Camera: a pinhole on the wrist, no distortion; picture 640 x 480 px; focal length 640.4 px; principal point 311.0 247.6 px. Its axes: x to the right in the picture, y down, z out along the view. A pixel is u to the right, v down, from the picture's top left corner.
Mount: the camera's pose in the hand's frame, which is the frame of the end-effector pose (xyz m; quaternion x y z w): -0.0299 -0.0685 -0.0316 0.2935 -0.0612 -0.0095 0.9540
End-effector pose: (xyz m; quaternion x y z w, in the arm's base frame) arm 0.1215 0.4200 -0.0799 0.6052 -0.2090 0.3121 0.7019
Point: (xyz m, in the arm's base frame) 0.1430 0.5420 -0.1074
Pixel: behind the camera
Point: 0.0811 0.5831 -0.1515
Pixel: behind the camera
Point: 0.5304 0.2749 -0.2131
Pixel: outside the picture
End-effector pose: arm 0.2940 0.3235 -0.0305 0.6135 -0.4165 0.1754 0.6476
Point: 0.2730 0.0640 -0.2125
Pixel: 294 466
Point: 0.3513 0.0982 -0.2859
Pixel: 256 231
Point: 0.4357 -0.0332 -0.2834
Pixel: 425 208
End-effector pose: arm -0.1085 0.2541 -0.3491 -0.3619 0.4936 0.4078 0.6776
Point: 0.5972 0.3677 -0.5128
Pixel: outside the picture
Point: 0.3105 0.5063 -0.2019
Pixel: 408 335
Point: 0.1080 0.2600 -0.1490
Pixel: 49 186
